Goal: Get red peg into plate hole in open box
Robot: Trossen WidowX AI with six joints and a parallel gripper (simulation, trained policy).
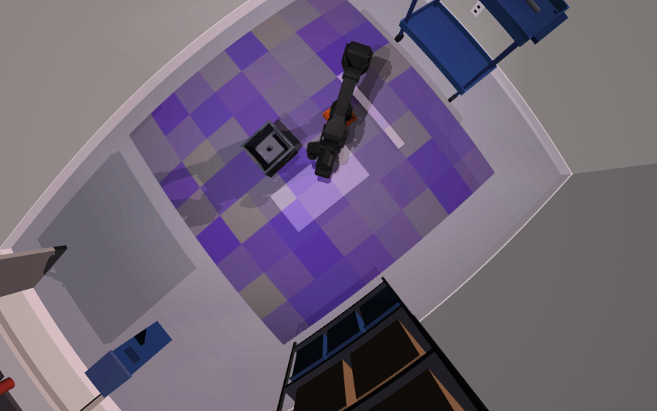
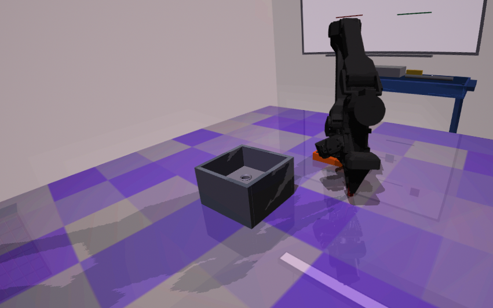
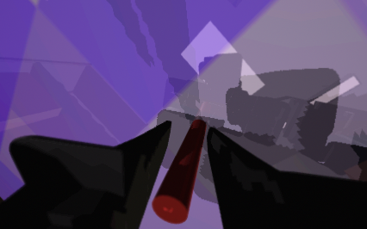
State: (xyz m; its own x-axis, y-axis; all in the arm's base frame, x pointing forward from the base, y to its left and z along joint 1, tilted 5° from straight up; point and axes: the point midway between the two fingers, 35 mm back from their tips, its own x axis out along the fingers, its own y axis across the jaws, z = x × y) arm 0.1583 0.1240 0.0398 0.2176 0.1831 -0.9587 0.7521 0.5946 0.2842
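Now: gripper tip 10 mm past the red peg and 20 mm below it. Also, from my gripper tip: grey plate 160 mm ahead, 180 mm to the right, 30 mm above; then dark box 160 mm ahead, 180 mm to the right, 10 mm above.
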